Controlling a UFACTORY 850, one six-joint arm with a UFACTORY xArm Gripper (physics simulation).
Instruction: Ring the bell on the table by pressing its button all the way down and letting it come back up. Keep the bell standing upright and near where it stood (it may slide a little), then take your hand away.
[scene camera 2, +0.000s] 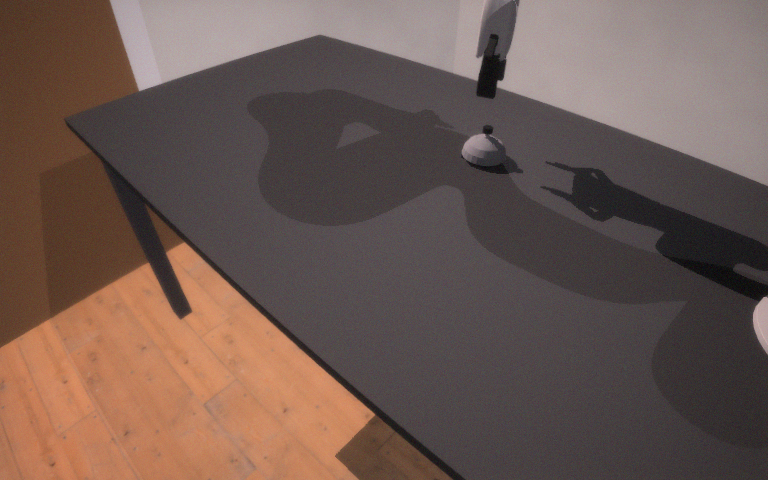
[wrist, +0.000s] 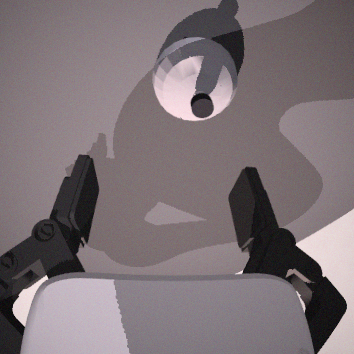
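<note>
The bell (scene camera 2: 483, 151) (wrist: 187, 75) is a light grey dome standing upright on the dark table (scene camera 2: 339, 271). Its black button (scene camera 2: 487, 129) (wrist: 202, 105) stands up from the top of the dome. My gripper (scene camera 2: 486, 96) (wrist: 167, 176) is open, with nothing between its fingers. In the scene view its black fingertips hang above the button, with a gap between them and the bell. In the wrist view the bell shows ahead of the two fingers, with the button a little right of the midline between them.
Shadows of the arm and gripper fall across the table around the bell. A white rounded part (scene camera 2: 761, 325) shows at the right edge of the scene view. Pale walls (scene camera 2: 623, 62) stand behind the table, and a wooden floor (scene camera 2: 141, 367) lies below its near left edge.
</note>
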